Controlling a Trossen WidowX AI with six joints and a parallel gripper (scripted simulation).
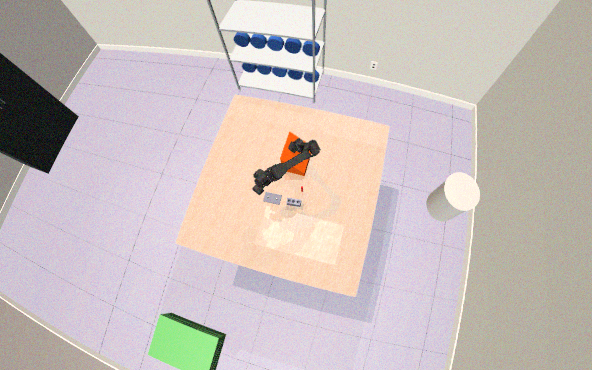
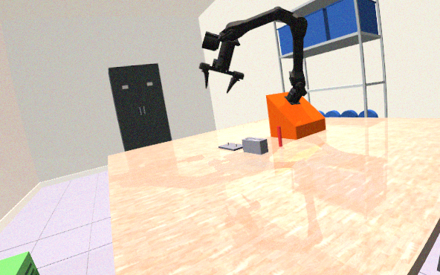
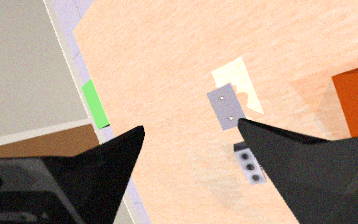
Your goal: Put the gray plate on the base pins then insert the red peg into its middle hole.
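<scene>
The gray plate lies 4 cm behind my gripper tip, 18 cm to the left of it and 21 cm below it. From my gripper tip the other things lie so: red peg: 15 cm behind, 20 cm to the left, 21 cm below; then flat gray base: 2 cm behind, 2 cm to the left, 24 cm below.
</scene>
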